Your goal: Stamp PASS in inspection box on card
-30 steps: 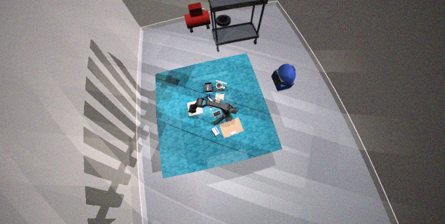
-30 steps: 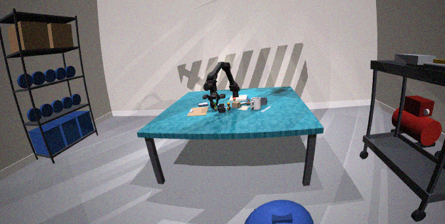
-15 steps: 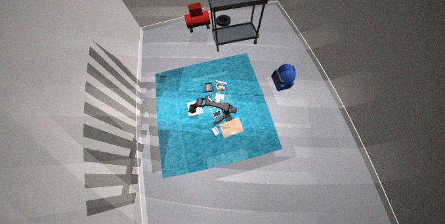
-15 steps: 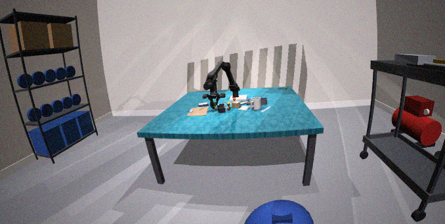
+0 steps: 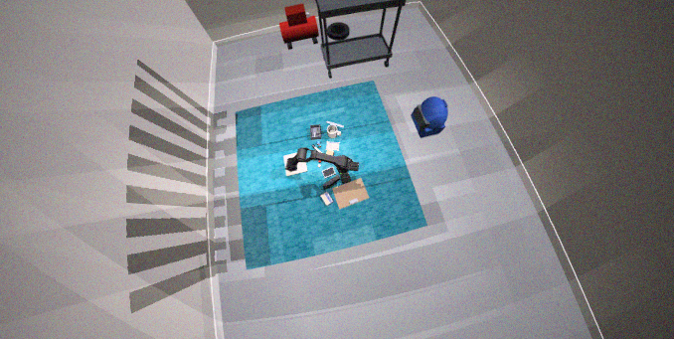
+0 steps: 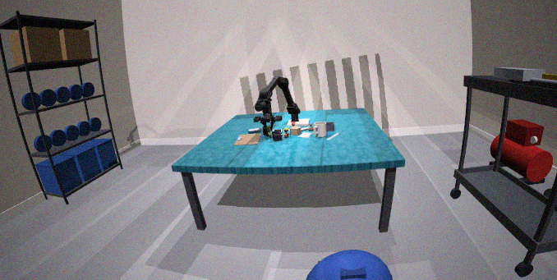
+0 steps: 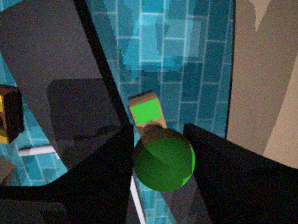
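The ink pad lies 100 mm behind my gripper tip, 50 mm to the left of it and 40 mm below it. Also, from my gripper tip: yellow-knobbed stamp 10 mm ahead, 120 mm to the left, 30 mm below; then white mug 30 mm ahead, 340 mm to the left, 10 mm below; then wooden block 50 mm behind, 180 mm to the left, 30 mm below.
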